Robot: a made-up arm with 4 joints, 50 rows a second.
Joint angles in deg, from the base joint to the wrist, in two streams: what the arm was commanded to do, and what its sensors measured. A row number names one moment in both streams.
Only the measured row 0 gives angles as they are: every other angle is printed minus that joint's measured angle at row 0.
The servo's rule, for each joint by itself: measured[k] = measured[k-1] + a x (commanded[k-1-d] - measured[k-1]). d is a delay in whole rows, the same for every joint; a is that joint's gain. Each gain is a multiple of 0.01, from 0.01 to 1. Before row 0 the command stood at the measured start. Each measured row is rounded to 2 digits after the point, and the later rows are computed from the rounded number. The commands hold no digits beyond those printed.
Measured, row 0:
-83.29, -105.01, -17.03, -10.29
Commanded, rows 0 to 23:
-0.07, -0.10, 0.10, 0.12
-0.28, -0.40, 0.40, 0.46
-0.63, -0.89, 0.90, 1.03
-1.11, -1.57, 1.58, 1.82
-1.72, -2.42, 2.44, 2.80
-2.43, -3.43, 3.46, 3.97
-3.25, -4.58, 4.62, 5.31
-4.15, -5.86, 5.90, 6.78
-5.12, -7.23, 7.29, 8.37
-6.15, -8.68, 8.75, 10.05
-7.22, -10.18, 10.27, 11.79
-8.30, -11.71, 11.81, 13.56
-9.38, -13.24, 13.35, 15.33
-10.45, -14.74, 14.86, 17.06
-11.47, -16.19, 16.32, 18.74
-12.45, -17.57, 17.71, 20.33
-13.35, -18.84, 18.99, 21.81
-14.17, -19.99, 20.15, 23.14
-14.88, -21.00, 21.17, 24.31
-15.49, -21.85, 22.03, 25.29
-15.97, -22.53, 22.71, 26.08
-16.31, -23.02, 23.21, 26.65
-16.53, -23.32, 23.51, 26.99
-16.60, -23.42, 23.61, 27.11
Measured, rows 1 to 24:
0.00, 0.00, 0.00, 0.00
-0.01, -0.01, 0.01, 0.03
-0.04, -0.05, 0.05, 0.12
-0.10, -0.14, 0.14, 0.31
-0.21, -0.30, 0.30, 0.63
-0.38, -0.53, 0.54, 1.09
-0.61, -0.85, 0.86, 1.69
-0.90, -1.26, 1.27, 2.45
-1.26, -1.77, 1.78, 3.36
-1.68, -2.37, 2.39, 4.41
-2.17, -3.06, 3.09, 5.59
-2.73, -3.84, 3.88, 6.89
-3.34, -4.71, 4.75, 8.29
-4.00, -5.65, 5.70, 9.77
-4.71, -6.65, 6.71, 11.30
-5.45, -7.70, 7.77, 12.86
-6.22, -8.79, 8.86, 14.43
-7.00, -9.90, 9.97, 15.98
-7.79, -11.01, 11.09, 17.48
-8.57, -12.11, 12.20, 18.91
-9.33, -13.18, 13.28, 20.25
-10.06, -14.21, 14.32, 21.47
-10.75, -15.18, 15.30, 22.56
-11.39, -16.08, 16.20, 23.49
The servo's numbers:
d 1
a 0.11 0.11 0.11 0.21

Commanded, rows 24 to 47:
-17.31, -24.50, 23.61, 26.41
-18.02, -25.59, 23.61, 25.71
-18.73, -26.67, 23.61, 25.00
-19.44, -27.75, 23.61, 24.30
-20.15, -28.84, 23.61, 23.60
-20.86, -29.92, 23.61, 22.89
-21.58, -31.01, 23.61, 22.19
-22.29, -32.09, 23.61, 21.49
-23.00, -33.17, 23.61, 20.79
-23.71, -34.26, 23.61, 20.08
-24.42, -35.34, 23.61, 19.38
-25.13, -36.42, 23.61, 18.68
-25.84, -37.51, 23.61, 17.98
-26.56, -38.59, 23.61, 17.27
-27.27, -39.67, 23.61, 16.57
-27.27, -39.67, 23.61, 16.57
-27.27, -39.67, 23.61, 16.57
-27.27, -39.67, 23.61, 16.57
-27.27, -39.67, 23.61, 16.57
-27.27, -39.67, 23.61, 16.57
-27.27, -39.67, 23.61, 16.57
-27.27, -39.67, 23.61, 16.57
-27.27, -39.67, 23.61, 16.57
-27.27, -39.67, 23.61, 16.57
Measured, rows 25 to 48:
-11.96, -16.89, 17.02, 24.25
-12.55, -17.73, 17.74, 24.70
-13.15, -18.59, 18.39, 24.91
-13.76, -19.48, 18.96, 24.93
-14.38, -20.39, 19.47, 24.80
-15.01, -21.32, 19.93, 24.55
-15.65, -22.27, 20.33, 24.20
-16.30, -23.23, 20.69, 23.78
-16.96, -24.20, 21.01, 23.30
-17.62, -25.19, 21.30, 22.77
-18.29, -26.19, 21.55, 22.21
-18.96, -27.20, 21.78, 21.62
-19.64, -28.21, 21.98, 21.00
-20.32, -29.23, 22.16, 20.37
-21.01, -30.26, 22.32, 19.72
-21.70, -31.30, 22.46, 19.06
-22.31, -32.22, 22.59, 18.54
-22.86, -33.04, 22.70, 18.13
-23.35, -33.77, 22.80, 17.80
-23.78, -34.42, 22.89, 17.54
-24.16, -35.00, 22.97, 17.34
-24.50, -35.51, 23.04, 17.18
-24.80, -35.97, 23.10, 17.05
-25.07, -36.38, 23.16, 16.95

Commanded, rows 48 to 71:
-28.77, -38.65, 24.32, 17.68
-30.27, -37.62, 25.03, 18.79
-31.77, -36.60, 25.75, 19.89
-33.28, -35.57, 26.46, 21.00
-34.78, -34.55, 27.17, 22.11
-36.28, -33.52, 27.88, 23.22
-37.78, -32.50, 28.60, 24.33
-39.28, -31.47, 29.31, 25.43
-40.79, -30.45, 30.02, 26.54
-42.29, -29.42, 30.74, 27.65
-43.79, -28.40, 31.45, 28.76
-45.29, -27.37, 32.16, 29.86
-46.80, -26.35, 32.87, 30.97
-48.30, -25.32, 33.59, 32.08
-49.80, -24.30, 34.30, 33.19
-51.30, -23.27, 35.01, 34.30
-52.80, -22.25, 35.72, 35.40
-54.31, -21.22, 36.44, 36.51
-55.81, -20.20, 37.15, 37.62
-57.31, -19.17, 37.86, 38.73
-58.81, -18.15, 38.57, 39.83
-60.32, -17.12, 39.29, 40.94
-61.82, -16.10, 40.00, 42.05
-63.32, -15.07, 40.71, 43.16
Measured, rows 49 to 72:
-25.31, -36.74, 23.21, 16.87
-25.69, -36.95, 23.33, 17.04
-26.19, -37.02, 23.52, 17.41
-26.80, -36.97, 23.77, 17.93
-27.51, -36.82, 24.07, 18.57
-28.31, -36.57, 24.41, 19.31
-29.19, -36.23, 24.79, 20.13
-30.13, -35.82, 25.21, 21.01
-31.14, -35.34, 25.66, 21.94
-32.20, -34.80, 26.14, 22.91
-33.31, -34.21, 26.65, 23.91
-34.46, -33.57, 27.18, 24.93
-35.65, -32.89, 27.73, 25.97
-36.88, -32.17, 28.30, 27.02
-38.14, -31.42, 28.88, 28.08
-39.42, -30.64, 29.48, 29.15
-40.73, -29.83, 30.09, 30.23
-42.06, -29.00, 30.71, 31.32
-43.41, -28.14, 31.34, 32.41
-44.77, -27.27, 31.98, 33.50
-46.15, -26.38, 32.63, 34.60
-47.54, -25.47, 33.28, 35.70
-48.95, -24.55, 33.94, 36.80
-50.37, -23.62, 34.61, 37.90

